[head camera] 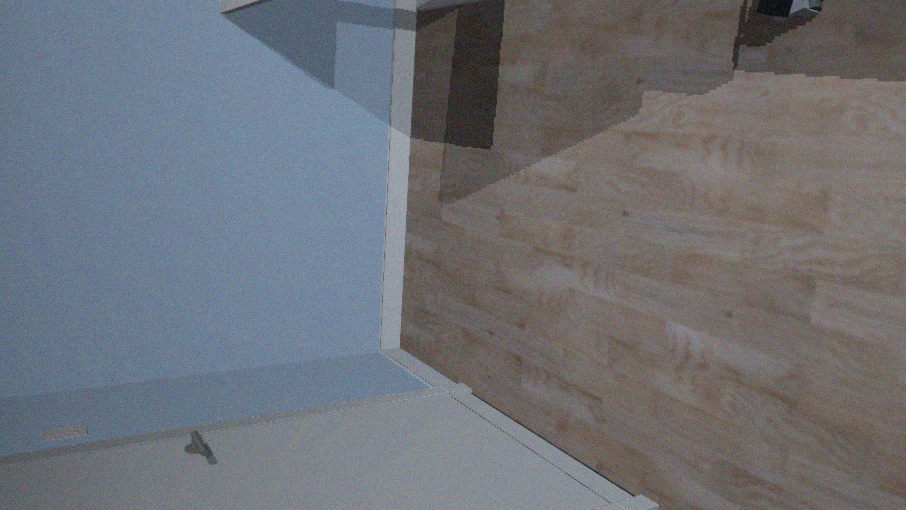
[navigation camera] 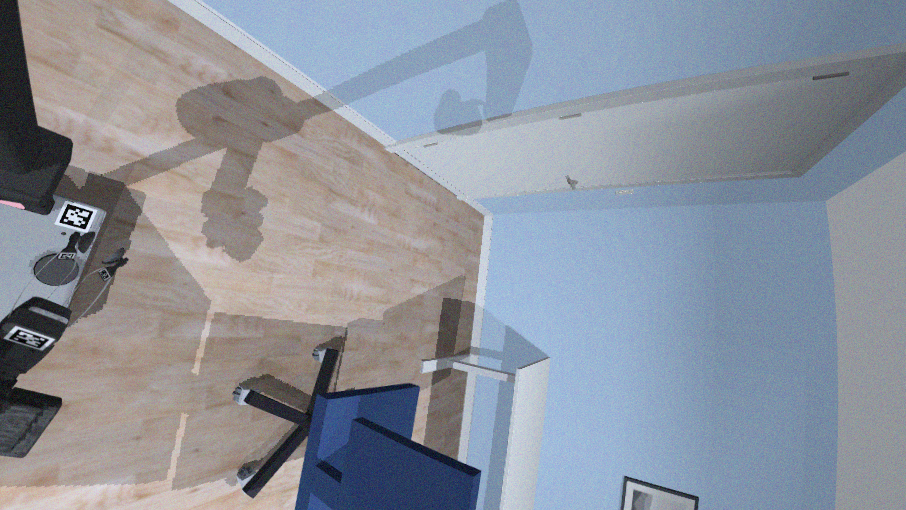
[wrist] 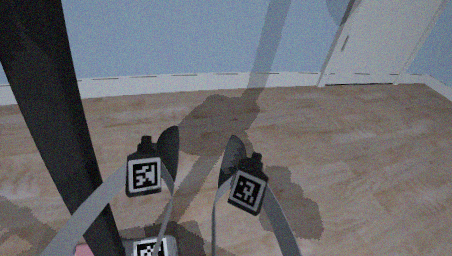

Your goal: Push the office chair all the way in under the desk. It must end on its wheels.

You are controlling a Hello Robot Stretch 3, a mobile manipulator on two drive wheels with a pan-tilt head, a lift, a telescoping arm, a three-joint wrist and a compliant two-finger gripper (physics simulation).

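Where they show: gripper, fingertip midpoint: [navigation camera: 107, 240] [wrist: 202, 149]; robot's base at its link origin: [navigation camera: 56, 266].
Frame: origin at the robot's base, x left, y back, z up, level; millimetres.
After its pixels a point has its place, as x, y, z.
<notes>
The office chair [navigation camera: 405, 475] {-317, -640, 804} shows in part at the bottom of the navigation view, with blue panels and a black leg base whose casters are on the floor. One of its casters [head camera: 805, 7] {-160, -868, 66} shows at the top right of the head view. A white piece of furniture, seemingly the desk [navigation camera: 526, 430] {-515, -2023, 721}, stands against the wall close beside the chair. Its lower part and the chair's far side are cut off or hidden, so how far the chair is under it I cannot tell. My gripper [wrist: 202, 149] {83, -50, 478} [navigation camera: 98, 248] {83, -50, 478} is open and empty above the floor, near my base and apart from the chair.
A blue wall [head camera: 190, 190] {519, -2428, 809} [navigation camera: 665, 304] {438, -2438, 1501} [wrist: 165, 35] {922, -82, 265} with white skirting runs beside the wood floor [head camera: 634, 285] {492, -1202, 0}. A white door [head camera: 304, 462] {1059, -1570, 687} [navigation camera: 634, 145] {1040, -1386, 1275} [wrist: 380, 45] {1041, -1399, 296} is near the room's corner. My base [navigation camera: 25, 247] {35, 59, 160} is left in the navigation view. A framed picture [navigation camera: 659, 500] {-869, -2551, 1543} hangs on the wall.
</notes>
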